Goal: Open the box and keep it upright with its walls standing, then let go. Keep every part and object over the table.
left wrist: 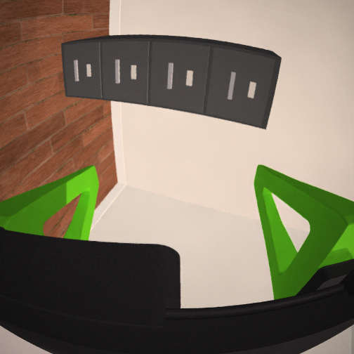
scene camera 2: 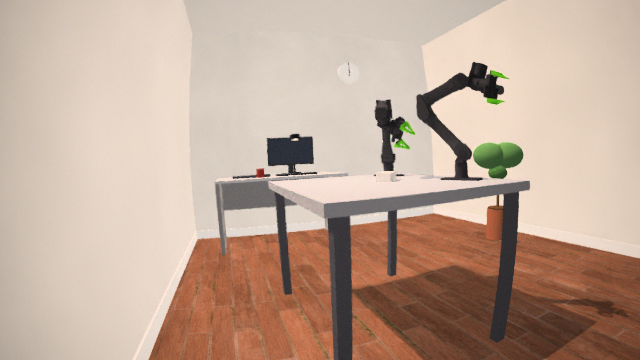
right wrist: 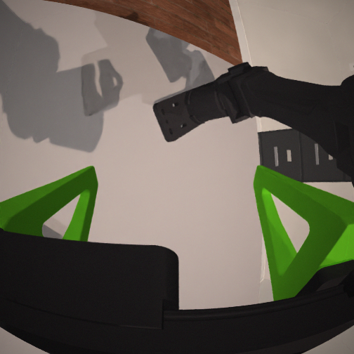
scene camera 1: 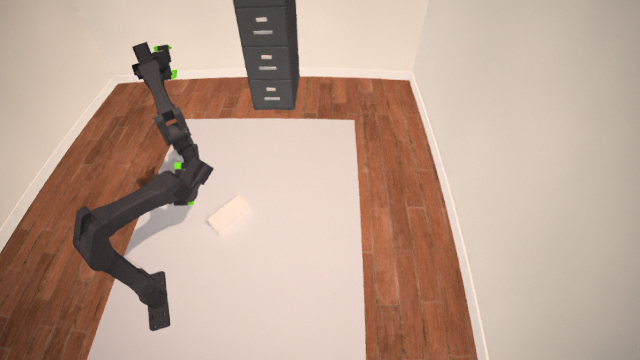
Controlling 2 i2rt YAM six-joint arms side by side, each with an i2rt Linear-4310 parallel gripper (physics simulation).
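Pixels of known places: left gripper, fingertip midpoint: (scene camera 2: 506,89) (scene camera 1: 173,59); right gripper, fingertip midpoint: (scene camera 2: 412,141); left arm's base at its link origin: (scene camera 2: 461,179); right arm's base at its link origin: (scene camera 1: 158,300).
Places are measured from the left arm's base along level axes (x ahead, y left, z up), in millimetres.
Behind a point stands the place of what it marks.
Observation:
The small cream box (scene camera 1: 229,215) {x 118, y -377, z 42 mm} (scene camera 2: 386,176) {x 180, y -311, z 25 mm} rests on the white table (scene camera 1: 300,290) {x 274, y -720, z 0 mm} (scene camera 2: 350,192) {x 580, y -154, z 0 mm}, set at an angle in scene camera 1. It looks like a low, closed block; its lid and wall details are too small to make out. My left gripper (scene camera 1: 172,61) {x 52, y 266, z 373 mm} (scene camera 2: 504,90) {x 52, y 266, z 373 mm} (left wrist: 175,173) is open and empty, high up and well away from the box. My right gripper (scene camera 1: 184,185) {x 1, y -273, z 188 mm} (scene camera 2: 411,140) {x 1, y -273, z 188 mm} (right wrist: 175,174) is open and empty, above the table, up and to the left of the box in scene camera 1. The box does not show in either wrist view.
The left arm's base (right wrist: 172,120) stands on the table in the right wrist view. A dark filing cabinet (scene camera 1: 270,65) (left wrist: 172,75) stands beyond the table. A desk with a monitor (scene camera 2: 290,151), a red cup (scene camera 2: 260,172) and a potted plant (scene camera 2: 490,156) stand off the table.

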